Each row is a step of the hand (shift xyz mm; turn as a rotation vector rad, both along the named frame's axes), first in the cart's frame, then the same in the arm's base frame.
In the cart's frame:
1: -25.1 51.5 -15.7 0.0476 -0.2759 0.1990
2: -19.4 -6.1 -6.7 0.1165 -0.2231 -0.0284
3: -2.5 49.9 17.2 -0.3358 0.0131 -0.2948
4: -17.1 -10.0 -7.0 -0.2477 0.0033 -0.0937
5: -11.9 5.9 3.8 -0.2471 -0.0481 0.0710
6: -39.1 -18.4 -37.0 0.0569 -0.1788 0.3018
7: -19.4 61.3 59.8 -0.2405 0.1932 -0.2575
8: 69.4 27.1 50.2 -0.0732 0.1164 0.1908
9: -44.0 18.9 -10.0 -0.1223 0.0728 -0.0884
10: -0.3 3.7 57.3 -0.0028 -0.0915 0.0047
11: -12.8 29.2 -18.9 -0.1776 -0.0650 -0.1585
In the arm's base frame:
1: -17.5 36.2 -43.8 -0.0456 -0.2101 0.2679
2: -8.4 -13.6 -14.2 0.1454 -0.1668 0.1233
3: -22.7 47.4 -5.8 -0.0490 -0.1500 -0.4182
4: -5.8 -16.4 -11.8 -0.1172 -0.1000 -0.2154
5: -12.2 1.6 -6.2 -0.2166 -0.1250 -0.0766
6: -0.1 -36.2 -43.9 -0.1257 -0.1035 0.3159
7: -65.4 57.4 11.7 -0.0391 0.0557 -0.3960
8: 11.6 57.0 68.4 -0.2018 0.1061 0.0577
9: -28.7 0.0 -39.6 -0.0434 0.0106 -0.1615
10: -39.0 11.0 40.7 0.0122 -0.0847 0.0329
11: -2.2 19.7 -31.3 -0.0106 -0.1460 -0.1987

